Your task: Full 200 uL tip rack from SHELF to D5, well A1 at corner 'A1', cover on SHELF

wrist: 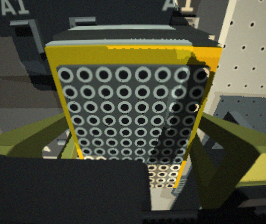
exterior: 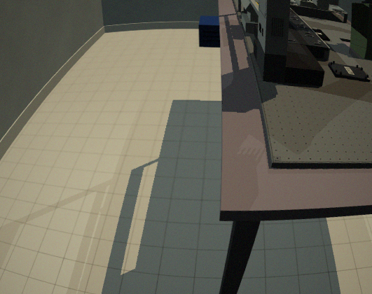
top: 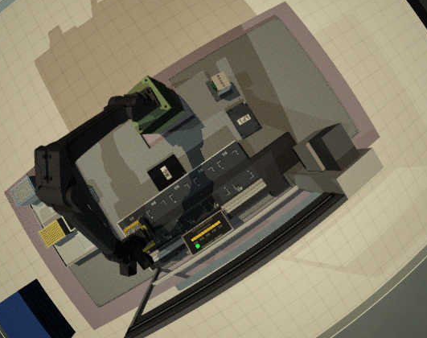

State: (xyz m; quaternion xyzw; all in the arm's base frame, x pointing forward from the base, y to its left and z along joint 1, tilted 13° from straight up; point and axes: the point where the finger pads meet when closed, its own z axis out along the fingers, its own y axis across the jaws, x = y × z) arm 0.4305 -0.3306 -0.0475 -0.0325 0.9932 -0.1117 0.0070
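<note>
The yellow tip rack is 10 mm to the left of my hand, 10 mm ahead of it and 10 mm above it. The rest, counted from my hand: shelf label 270 mm behind, 130 mm to the right, 90 mm below; RG nest 230 mm to the left, 180 mm behind, 80 mm below; tan reservoir 230 mm to the right, 220 mm behind, 20 mm below.
</note>
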